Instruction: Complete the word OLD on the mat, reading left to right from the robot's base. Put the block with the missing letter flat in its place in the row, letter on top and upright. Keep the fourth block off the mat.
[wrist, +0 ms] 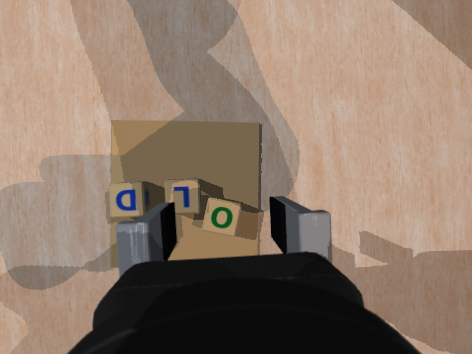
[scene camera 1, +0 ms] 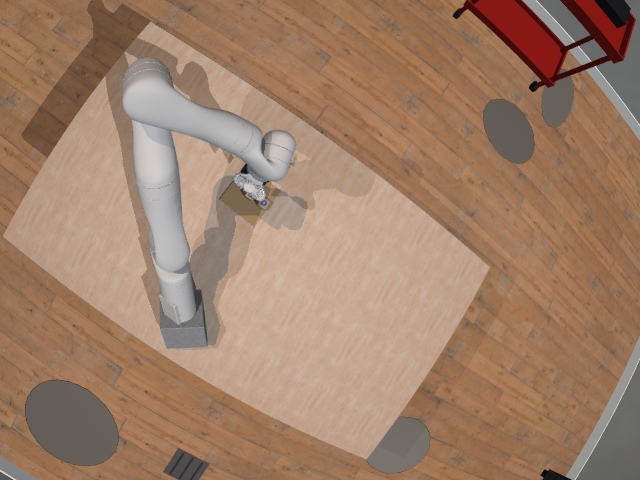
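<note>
The brown mat bears three letter blocks. The D block and the L block lie flat, side by side with a gap, their blue letters on top. The O block, green letter on top, lies at the O end beside L. It is turned askew and set a little farther from the base than the other two. I cannot tell if it touches L. My gripper is open and empty above the O block. In the scene view the arm hides O.
A small part of another block shows beside the arm's wrist, off the mat; its letter is hidden. The arm's grey base stands at the table's near edge. A red cart stands on the floor beyond the table.
</note>
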